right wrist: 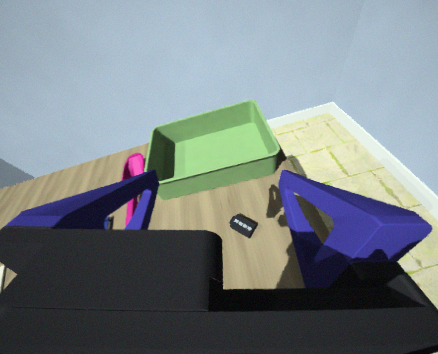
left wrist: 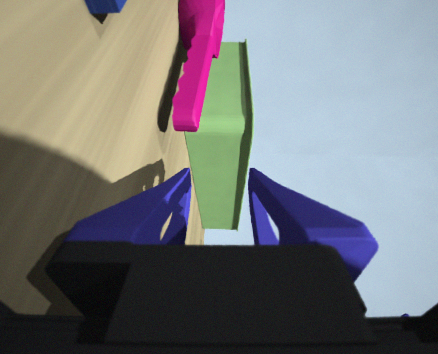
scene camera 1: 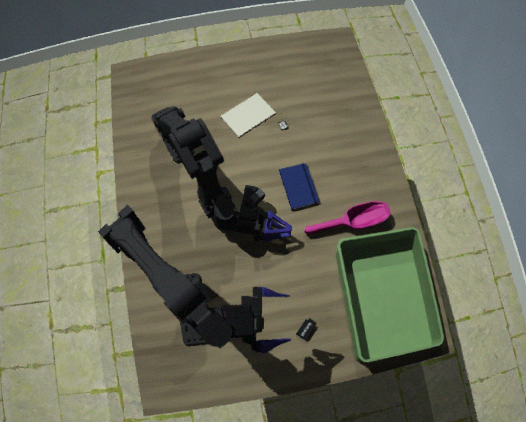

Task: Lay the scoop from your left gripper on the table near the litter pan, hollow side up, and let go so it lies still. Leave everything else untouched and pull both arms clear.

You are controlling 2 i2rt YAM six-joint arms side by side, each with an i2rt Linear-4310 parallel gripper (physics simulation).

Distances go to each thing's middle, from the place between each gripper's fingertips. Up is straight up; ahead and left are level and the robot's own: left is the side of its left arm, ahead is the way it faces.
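The cream pad (scene camera 1: 253, 111) is 700 mm to the left of my right hand, 280 mm below it and 10 mm ahead of it. There's a blue book (scene camera 1: 300, 190) that's 120 mm ahead of that right hand, 420 mm to the left of it and 280 mm below it. You'd find the pink scoop (scene camera 1: 361, 216) 230 mm ahead of my right hand, 290 mm to the left of it and 260 mm below it, while the green litter pan (scene camera 1: 390, 302) is 300 mm ahead of the same hand, 40 mm to the left of it and 240 mm below it.
The green litter pan, counted from my left hand, is 230 mm to the right, 230 mm ahead and 10 mm below, and going by its middle, the pan is nearer to my left hand than to my right hand. With the cream pad it's 430 mm to the left of my left hand, 60 mm behind it and 50 mm below it. As for the pink scoop, that's 170 mm ahead of my left hand, 10 mm to the left of it and 20 mm below it. The blue book is 50 mm ahead of my left hand, 150 mm to the left of it and 40 mm below it; going by its middle, the book is nearer to my left hand than to my right hand.
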